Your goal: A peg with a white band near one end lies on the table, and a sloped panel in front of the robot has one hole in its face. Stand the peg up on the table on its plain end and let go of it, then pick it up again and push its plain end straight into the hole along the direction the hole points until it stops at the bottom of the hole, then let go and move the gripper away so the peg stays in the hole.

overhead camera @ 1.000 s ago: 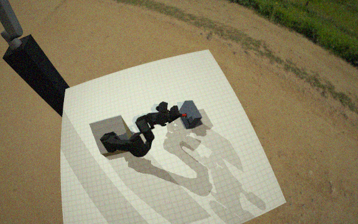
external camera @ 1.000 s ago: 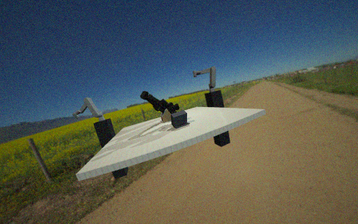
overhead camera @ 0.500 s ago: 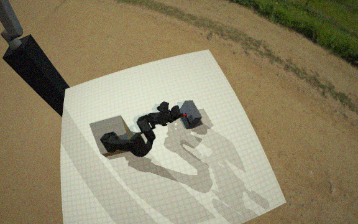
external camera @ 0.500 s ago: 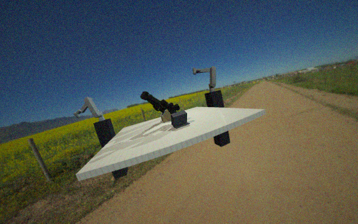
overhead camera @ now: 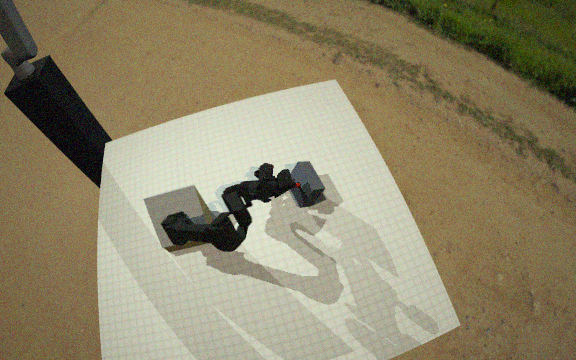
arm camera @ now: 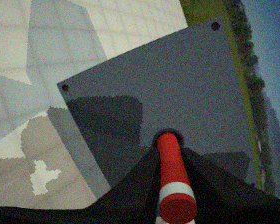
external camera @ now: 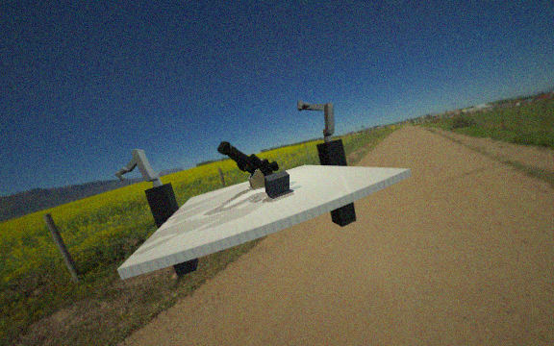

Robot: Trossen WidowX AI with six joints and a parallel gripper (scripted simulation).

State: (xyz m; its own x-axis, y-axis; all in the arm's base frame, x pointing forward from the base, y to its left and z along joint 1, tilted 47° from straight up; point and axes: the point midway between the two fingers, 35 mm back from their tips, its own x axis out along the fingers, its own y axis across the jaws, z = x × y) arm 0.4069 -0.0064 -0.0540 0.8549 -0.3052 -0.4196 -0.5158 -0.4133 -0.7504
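The red peg is 1 cm behind my gripper tip and 1 cm above it. Also, from my gripper tip: sloped panel block (4 cm ahead, 2 cm below).
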